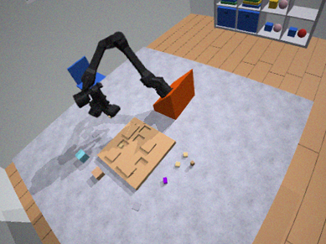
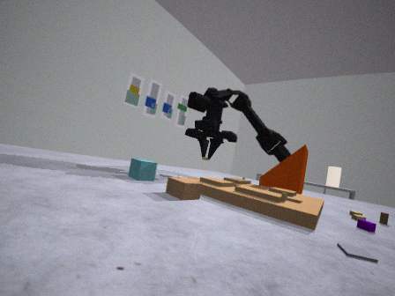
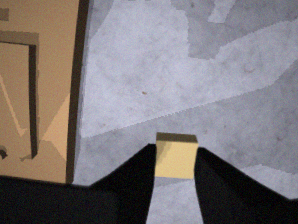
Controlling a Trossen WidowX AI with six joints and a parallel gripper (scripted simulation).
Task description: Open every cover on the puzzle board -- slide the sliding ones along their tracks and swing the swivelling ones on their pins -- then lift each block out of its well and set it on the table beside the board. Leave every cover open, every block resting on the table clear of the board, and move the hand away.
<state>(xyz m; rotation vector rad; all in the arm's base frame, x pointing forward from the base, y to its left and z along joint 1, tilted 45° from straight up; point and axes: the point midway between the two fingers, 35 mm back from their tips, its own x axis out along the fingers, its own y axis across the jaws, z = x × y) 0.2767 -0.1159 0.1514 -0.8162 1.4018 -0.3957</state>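
My gripper tip is 4 cm short of the tan puzzle board, 21 cm to the right of it and 6 cm above it. Round my gripper tip: cyan block (25 cm ahead, 3 cm to the left, 6 cm below); then small brown block (9 cm behind, 50 cm to the left, 7 cm below); then purple block (4 cm ahead, 46 cm to the left, 7 cm below).
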